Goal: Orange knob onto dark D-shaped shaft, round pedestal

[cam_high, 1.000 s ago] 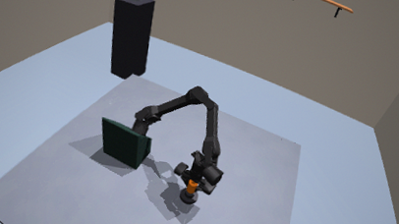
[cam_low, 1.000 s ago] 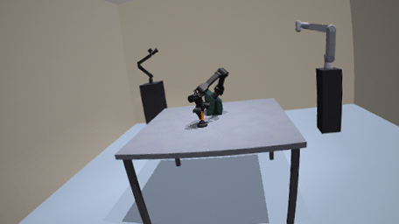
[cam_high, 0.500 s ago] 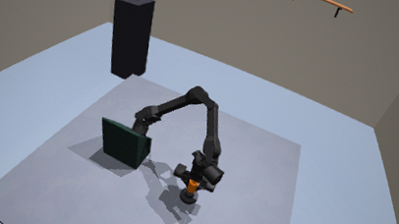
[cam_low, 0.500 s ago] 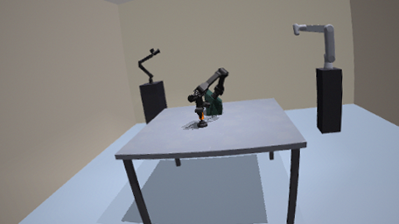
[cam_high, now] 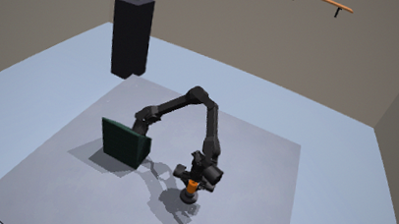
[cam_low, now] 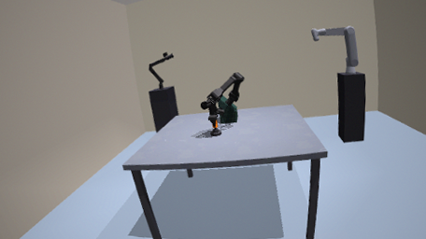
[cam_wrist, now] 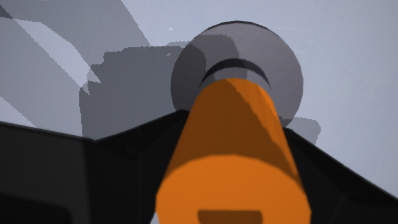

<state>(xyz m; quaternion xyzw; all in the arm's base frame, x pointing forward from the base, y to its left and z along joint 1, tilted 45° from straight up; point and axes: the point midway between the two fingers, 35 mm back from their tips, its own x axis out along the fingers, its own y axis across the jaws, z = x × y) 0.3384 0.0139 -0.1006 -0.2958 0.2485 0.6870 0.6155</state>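
Now: the orange knob 2 cm above my gripper tip. Round my gripper tip: pedestal: 4 cm below.
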